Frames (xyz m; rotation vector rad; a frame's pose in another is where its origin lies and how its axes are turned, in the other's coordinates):
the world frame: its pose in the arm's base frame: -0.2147 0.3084 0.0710 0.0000 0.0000 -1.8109
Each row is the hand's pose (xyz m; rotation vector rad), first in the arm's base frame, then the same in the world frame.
Working: the arm's base frame: its pose in the world frame: 0.2485 0.2819 -0.0710 0.0000 0.0000 1.8109

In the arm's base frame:
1: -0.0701 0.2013 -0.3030 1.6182 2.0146 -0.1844
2: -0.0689 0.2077 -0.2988 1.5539 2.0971 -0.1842
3: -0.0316 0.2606 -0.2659 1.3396 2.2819 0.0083
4: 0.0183 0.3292 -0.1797 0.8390 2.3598 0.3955
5: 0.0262 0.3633 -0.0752 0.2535 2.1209 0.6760
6: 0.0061 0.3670 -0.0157 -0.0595 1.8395 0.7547
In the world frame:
1: 0.0696 0.1659 -0.3740 -0.6014 2.5831 0.4745
2: 0.0631 0.1656 -0.3698 -0.7072 2.5780 0.4501
3: 0.0029 0.1892 -0.3369 -1.0197 2.5935 0.5600
4: -0.0756 0.2214 -0.2507 -1.5187 2.4017 0.9846
5: -0.1106 0.2209 -0.1462 -1.8443 1.8403 1.5491
6: -0.1094 0.2005 -0.0867 -1.8642 1.3679 1.8628

